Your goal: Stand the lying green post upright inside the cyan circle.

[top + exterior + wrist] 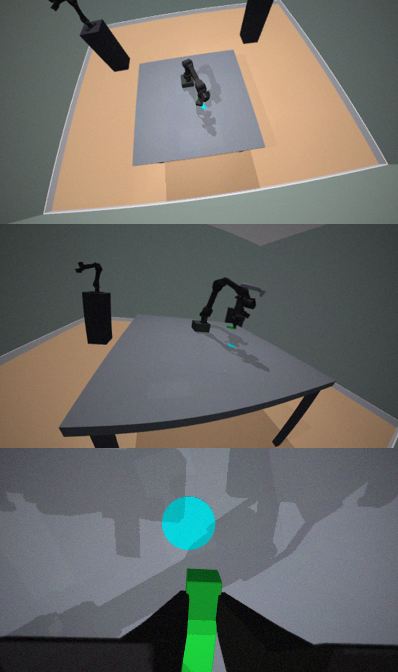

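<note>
My gripper tip is now 2 cm to the right of the cyan circle and 14 cm above it. Round my gripper tip: green post: 1 cm behind, 2 cm to the right.
</note>
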